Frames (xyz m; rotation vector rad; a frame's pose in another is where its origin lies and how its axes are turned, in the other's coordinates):
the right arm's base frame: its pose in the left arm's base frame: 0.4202 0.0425 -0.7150 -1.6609 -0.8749 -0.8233
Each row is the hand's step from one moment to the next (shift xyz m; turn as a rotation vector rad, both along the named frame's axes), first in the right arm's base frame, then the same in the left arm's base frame.
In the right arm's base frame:
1: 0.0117 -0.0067 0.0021 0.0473 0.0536 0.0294
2: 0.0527 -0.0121 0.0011 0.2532 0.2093 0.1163
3: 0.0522 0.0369 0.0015 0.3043 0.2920 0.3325
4: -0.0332 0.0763 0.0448 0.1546 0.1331 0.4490
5: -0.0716 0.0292 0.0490 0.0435 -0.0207 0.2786
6: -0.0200 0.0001 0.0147 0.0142 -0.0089 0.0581
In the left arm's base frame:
1: 0.0003 0.0051 0.0127 0.0726 0.0251 0.0087
2: 0.0159 0.0113 0.0504 0.3177 0.1097 0.0920
3: 0.0579 0.0020 0.0270 0.4353 0.3108 0.0482
4: 0.0535 0.0236 -0.0742 0.2351 0.4324 -0.0315
5: -0.0058 0.0312 -0.0859 0.0308 0.2806 -0.0159
6: -0.0085 0.0113 -0.0204 0.0050 0.0602 0.0032

